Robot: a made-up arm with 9 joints. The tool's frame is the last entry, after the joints.
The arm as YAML. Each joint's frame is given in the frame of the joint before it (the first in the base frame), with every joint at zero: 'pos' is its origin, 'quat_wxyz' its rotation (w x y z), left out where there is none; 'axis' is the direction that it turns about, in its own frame. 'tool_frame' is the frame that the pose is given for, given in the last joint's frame.
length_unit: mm
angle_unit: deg
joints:
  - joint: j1
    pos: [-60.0, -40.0, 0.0]
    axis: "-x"
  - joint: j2
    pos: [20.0, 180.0, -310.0]
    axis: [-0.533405, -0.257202, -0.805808]
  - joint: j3
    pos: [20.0, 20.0, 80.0]
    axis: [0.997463, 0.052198, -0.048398]
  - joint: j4
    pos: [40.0, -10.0, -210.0]
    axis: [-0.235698, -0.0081, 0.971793]
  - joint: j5
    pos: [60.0, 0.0, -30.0]
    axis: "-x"
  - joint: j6
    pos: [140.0, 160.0, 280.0]
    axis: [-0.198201, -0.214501, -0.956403]
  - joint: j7
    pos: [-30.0, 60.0, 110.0]
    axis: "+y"
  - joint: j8
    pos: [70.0, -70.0, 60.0]
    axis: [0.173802, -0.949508, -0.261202]
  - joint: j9
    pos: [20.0, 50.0, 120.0]
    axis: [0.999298, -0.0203, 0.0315]
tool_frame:
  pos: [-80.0, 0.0, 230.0]
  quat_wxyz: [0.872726, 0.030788, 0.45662, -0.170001]
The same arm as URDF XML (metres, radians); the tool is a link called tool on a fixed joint. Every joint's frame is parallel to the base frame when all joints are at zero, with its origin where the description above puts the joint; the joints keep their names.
<robot name="arm">
  <joint name="j1" type="continuous">
    <parent link="base_link"/>
    <child link="link1"/>
    <origin xyz="-0.06 -0.04 0" rpy="0 0 0"/>
    <axis xyz="-1 0 0"/>
  </joint>
  <joint name="j2" type="continuous">
    <parent link="link1"/>
    <child link="link2"/>
    <origin xyz="0.02 0.18 -0.31" rpy="0 0 0"/>
    <axis xyz="-0.533405 -0.257202 -0.805808"/>
  </joint>
  <joint name="j3" type="continuous">
    <parent link="link2"/>
    <child link="link3"/>
    <origin xyz="0.02 0.02 0.08" rpy="0 0 0"/>
    <axis xyz="0.997463 0.052198 -0.048398"/>
  </joint>
  <joint name="j4" type="continuous">
    <parent link="link3"/>
    <child link="link4"/>
    <origin xyz="0.04 -0.01 -0.21" rpy="0 0 0"/>
    <axis xyz="-0.235698 -0.0081 0.971793"/>
  </joint>
  <joint name="j5" type="continuous">
    <parent link="link4"/>
    <child link="link5"/>
    <origin xyz="0.06 0 -0.03" rpy="0 0 0"/>
    <axis xyz="-1 0 0"/>
  </joint>
  <joint name="j6" type="continuous">
    <parent link="link5"/>
    <child link="link6"/>
    <origin xyz="0.14 0.16 0.28" rpy="0 0 0"/>
    <axis xyz="-0.198201 -0.214501 -0.956403"/>
  </joint>
  <joint name="j7" type="continuous">
    <parent link="link6"/>
    <child link="link7"/>
    <origin xyz="-0.03 0.06 0.11" rpy="0 0 0"/>
    <axis xyz="0 1 0"/>
  </joint>
  <joint name="j8" type="continuous">
    <parent link="link7"/>
    <child link="link8"/>
    <origin xyz="0.07 -0.07 0.06" rpy="0 0 0"/>
    <axis xyz="0.173802 -0.949508 -0.261202"/>
  </joint>
  <joint name="j9" type="continuous">
    <parent link="link8"/>
    <child link="link9"/>
    <origin xyz="0.02 0.05 0.12" rpy="0 0 0"/>
    <axis xyz="0.999298 -0.0203 0.0315"/>
  </joint>
  <joint name="tool_fixed" type="fixed">
    <parent link="link9"/>
    <child link="tool"/>
    <origin xyz="-0.08 0 0.23" rpy="-0.1729 0.9399 -0.4728"/>
  </joint>
  <link name="base_link"/>
  <link name="link1"/>
  <link name="link2"/>
  <link name="link3"/>
  <link name="link4"/>
  <link name="link5"/>
  <link name="link6"/>
  <link name="link7"/>
  <link name="link8"/>
  <link name="link9"/>
  <link name="tool"/>
</robot>

